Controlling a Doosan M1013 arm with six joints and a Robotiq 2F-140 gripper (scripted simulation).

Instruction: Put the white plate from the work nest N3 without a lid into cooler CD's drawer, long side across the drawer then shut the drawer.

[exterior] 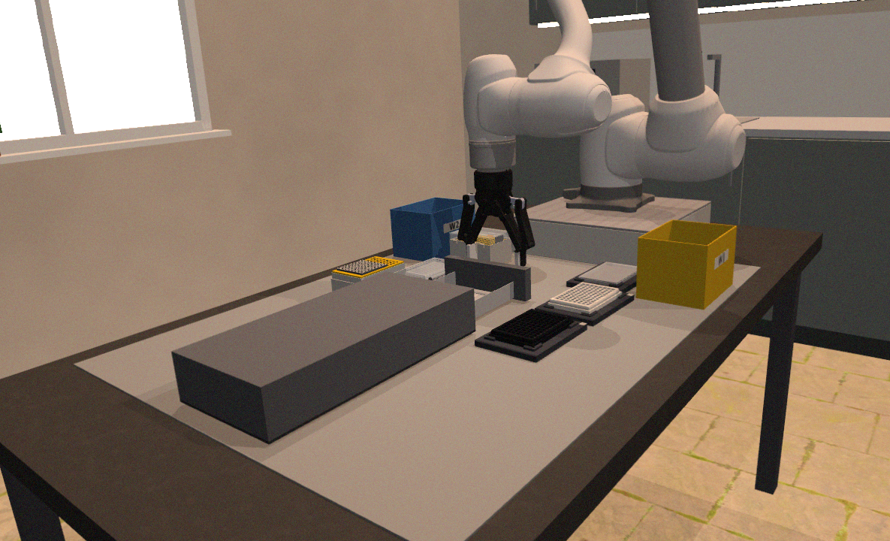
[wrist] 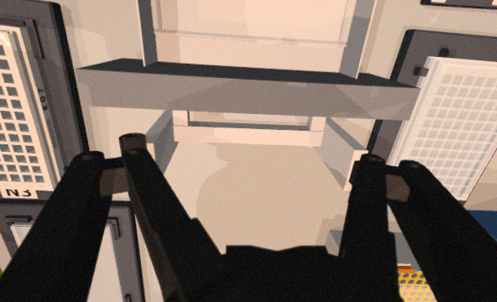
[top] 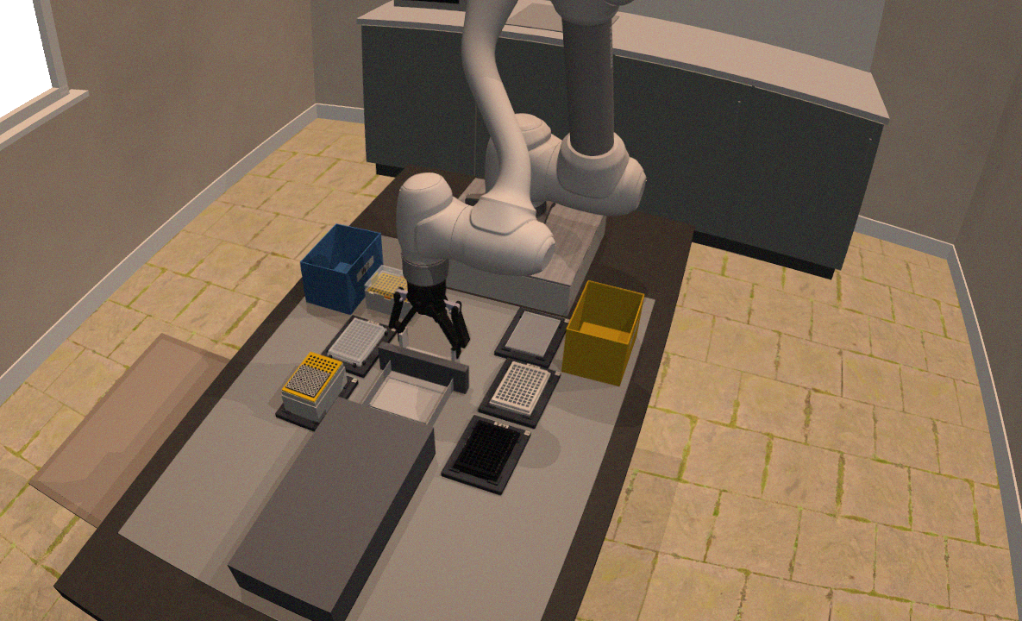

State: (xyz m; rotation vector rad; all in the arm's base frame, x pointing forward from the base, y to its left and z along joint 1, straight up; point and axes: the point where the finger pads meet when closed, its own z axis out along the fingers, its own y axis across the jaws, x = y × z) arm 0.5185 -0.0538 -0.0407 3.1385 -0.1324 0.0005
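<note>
Now: the white plate 1 cm ahead of my hand, 20 cm to the left of it and 3 cm below it. Also, from my hand: flat cover 16 cm behind, 19 cm to the left, 3 cm below; then yellow-topped tip box 15 cm ahead, 21 cm to the right, 1 cm above; then drawer 14 cm ahead, 1 cm to the right, 2 cm below.
</note>
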